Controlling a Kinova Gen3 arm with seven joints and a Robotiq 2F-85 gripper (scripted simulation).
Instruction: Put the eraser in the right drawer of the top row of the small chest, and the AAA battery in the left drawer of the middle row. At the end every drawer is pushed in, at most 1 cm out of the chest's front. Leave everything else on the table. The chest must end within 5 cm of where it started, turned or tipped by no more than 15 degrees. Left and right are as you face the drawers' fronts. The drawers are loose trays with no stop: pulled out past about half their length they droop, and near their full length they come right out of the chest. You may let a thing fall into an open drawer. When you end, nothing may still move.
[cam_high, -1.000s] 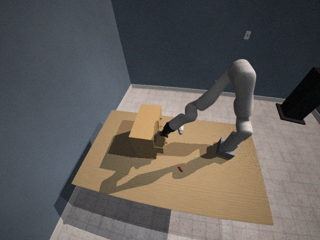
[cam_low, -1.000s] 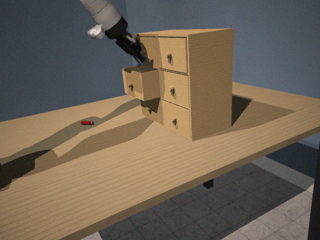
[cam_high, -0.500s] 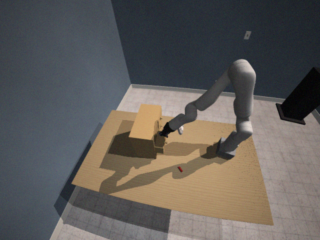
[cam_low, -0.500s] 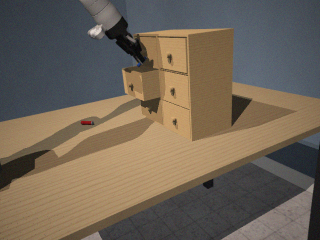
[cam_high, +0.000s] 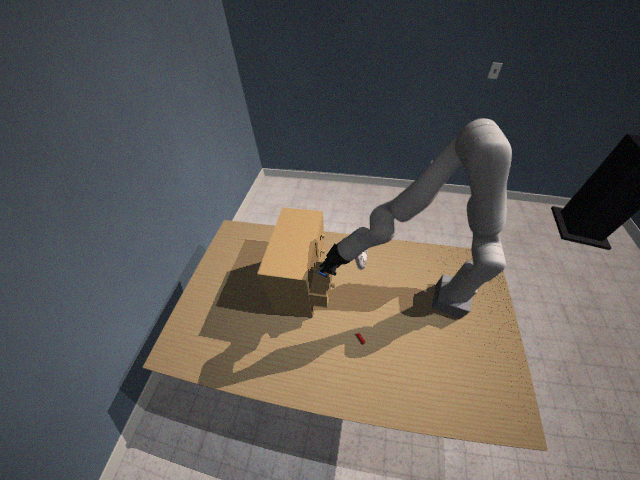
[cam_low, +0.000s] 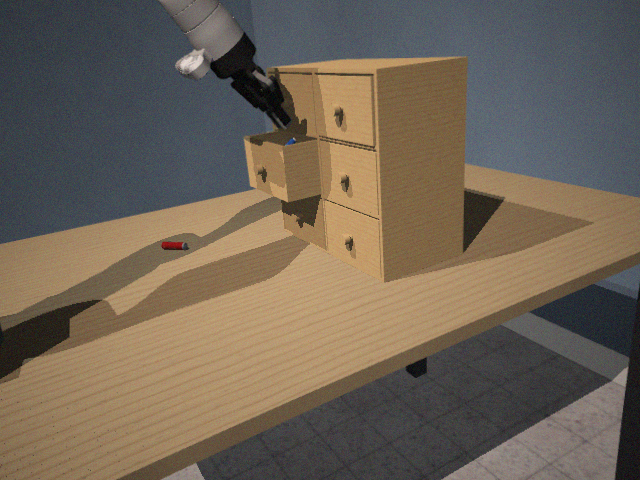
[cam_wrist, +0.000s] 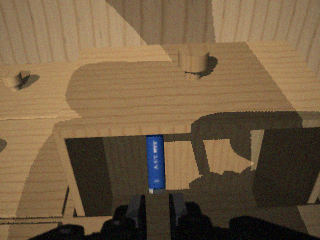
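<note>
Right now my hand is 10 mm short of the AAA battery and 50 mm above it. Round my hand: dark red battery (200 mm behind, 140 mm to the left, 240 mm below); then white eraser (140 mm ahead, 120 mm to the right, 20 mm below).
</note>
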